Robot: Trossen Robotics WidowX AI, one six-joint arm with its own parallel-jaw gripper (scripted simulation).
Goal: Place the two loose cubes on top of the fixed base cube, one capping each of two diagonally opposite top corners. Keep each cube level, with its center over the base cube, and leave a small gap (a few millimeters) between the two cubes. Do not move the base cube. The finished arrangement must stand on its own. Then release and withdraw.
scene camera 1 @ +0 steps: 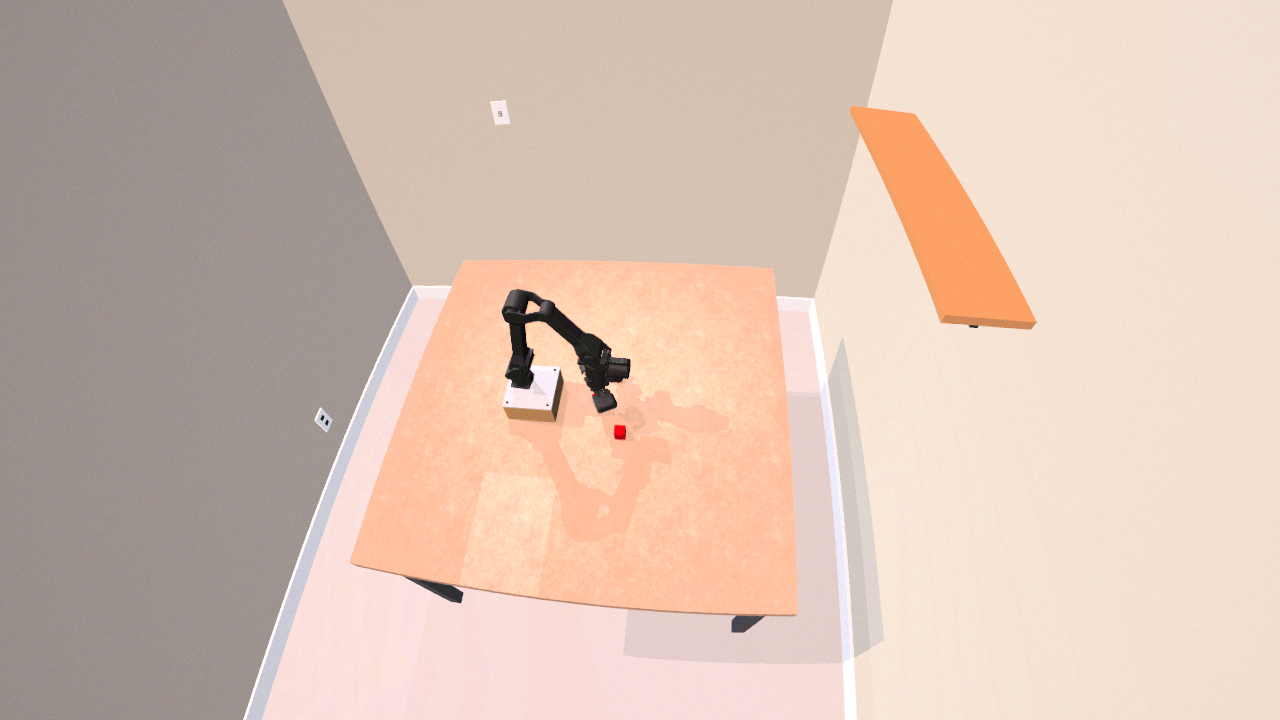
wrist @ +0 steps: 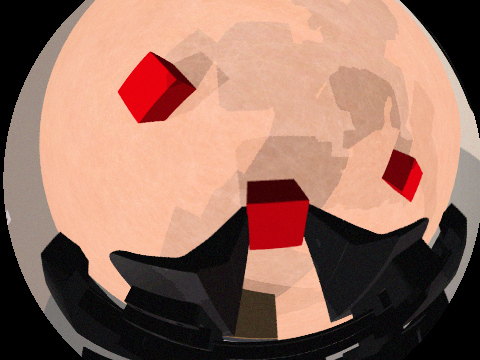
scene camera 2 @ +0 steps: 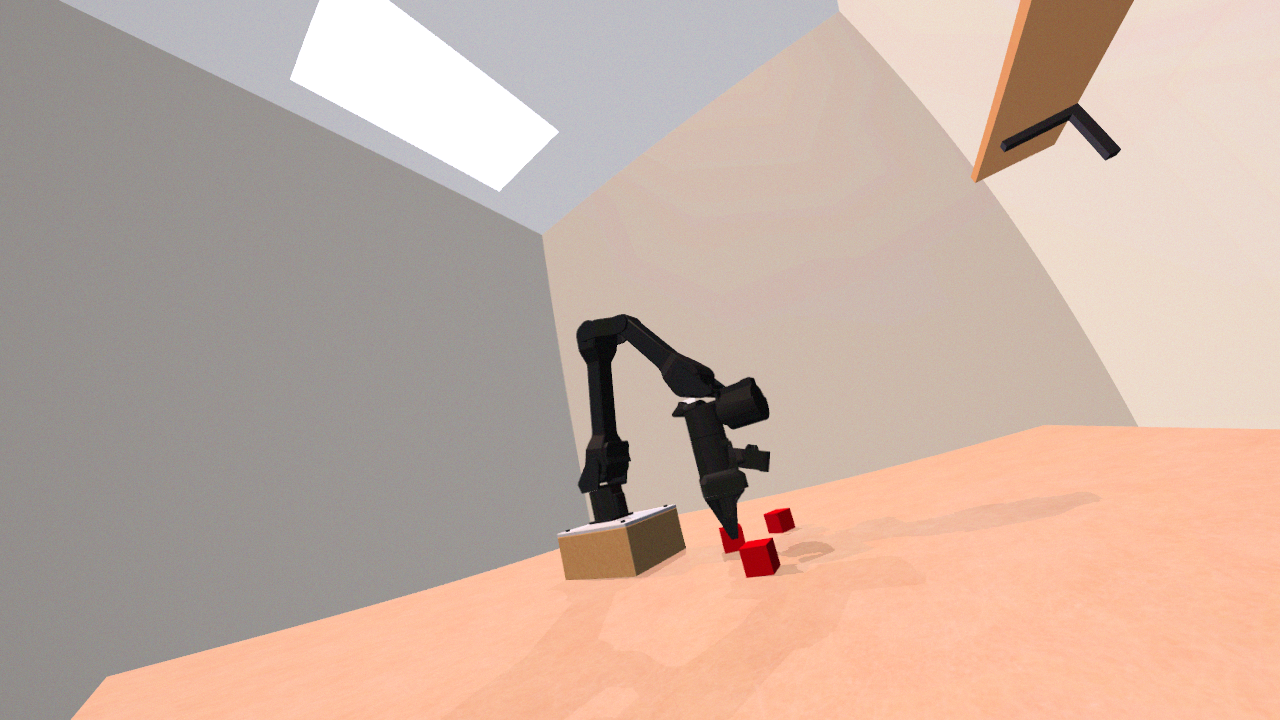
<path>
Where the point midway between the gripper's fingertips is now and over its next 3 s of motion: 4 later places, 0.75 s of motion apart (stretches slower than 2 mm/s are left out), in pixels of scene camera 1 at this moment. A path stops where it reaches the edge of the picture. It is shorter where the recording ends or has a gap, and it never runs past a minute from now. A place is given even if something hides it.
My gripper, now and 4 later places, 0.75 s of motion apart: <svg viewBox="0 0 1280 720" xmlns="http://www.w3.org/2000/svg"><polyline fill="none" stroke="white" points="599,399 599,387 599,378 607,370 612,362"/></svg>
</path>
